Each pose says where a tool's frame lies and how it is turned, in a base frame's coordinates. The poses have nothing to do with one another.
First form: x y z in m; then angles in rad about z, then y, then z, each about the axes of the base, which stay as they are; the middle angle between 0 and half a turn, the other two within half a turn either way.
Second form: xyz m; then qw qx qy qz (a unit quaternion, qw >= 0). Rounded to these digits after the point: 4 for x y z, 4 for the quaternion.
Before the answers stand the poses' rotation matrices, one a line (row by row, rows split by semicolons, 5 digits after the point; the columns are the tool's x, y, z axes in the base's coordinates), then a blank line. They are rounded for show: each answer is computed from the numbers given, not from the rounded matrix.
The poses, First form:
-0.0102 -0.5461 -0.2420 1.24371 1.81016 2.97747
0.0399 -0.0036 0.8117 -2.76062 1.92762 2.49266
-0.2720 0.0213 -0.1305 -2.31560 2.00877 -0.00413
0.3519 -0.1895 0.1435 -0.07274 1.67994 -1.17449
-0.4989 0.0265 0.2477 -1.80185 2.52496 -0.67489
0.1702 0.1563 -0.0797 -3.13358 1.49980 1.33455
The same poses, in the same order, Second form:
-0.07958 -0.27399 -0.95843; -0.94670 -0.28029 0.15873; -0.31213 0.91998 -0.23708
-0.03364 0.66449 -0.74654; 0.49220 0.66112 0.56627; 0.86983 -0.34840 -0.34930
0.28443 -0.31461 0.90561; -0.73640 -0.67653 -0.00374; 0.61385 -0.66583 -0.42411
-0.10898 0.91700 0.38372; 0.07216 0.39230 -0.91700; -0.99142 -0.07224 -0.10893
-0.46234 -0.76314 0.45152; -0.87676 0.31739 -0.36132; 0.13243 -0.56292 -0.81583
-0.00881 0.97233 0.23347; -0.07084 -0.23349 0.96977; 0.99745 -0.00799 0.07094

-0.0102 -0.5461 -0.2420 0.3174 0.5995 -0.5090 -0.5298
0.0399 -0.0036 0.8117 0.5653 -0.4045 -0.7149 -0.0762
-0.2720 0.0213 -0.1305 0.2144 -0.7722 0.3403 -0.4919
0.3519 -0.1895 0.1435 0.5418 0.3898 0.6345 -0.3898
-0.4989 0.0265 0.2477 0.0990 -0.5089 0.8055 -0.2868
0.1702 0.1563 -0.0797 0.4551 -0.5371 -0.4196 -0.5730

